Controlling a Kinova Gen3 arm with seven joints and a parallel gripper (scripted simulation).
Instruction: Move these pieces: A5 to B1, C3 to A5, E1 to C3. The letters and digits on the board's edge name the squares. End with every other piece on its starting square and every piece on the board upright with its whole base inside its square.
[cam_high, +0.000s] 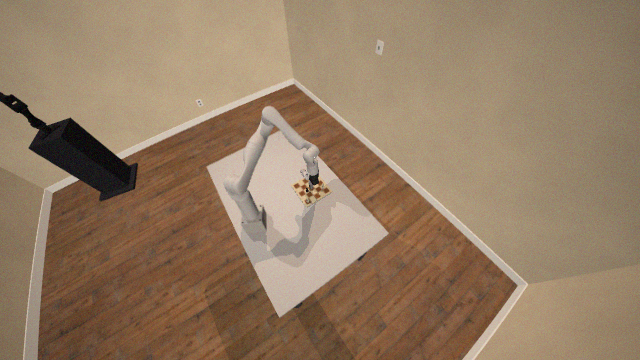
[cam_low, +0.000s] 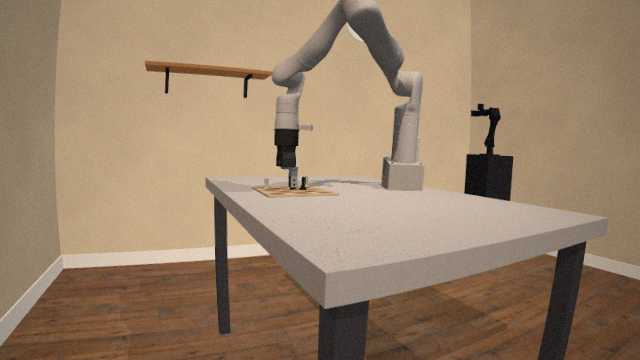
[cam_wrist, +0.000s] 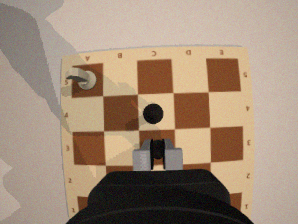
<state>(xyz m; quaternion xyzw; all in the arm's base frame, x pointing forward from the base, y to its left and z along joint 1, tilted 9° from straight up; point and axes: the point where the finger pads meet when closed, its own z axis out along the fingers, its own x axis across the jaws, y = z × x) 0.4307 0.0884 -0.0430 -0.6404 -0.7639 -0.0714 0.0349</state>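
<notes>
My hand is 30 mm above the chessboard.
</notes>
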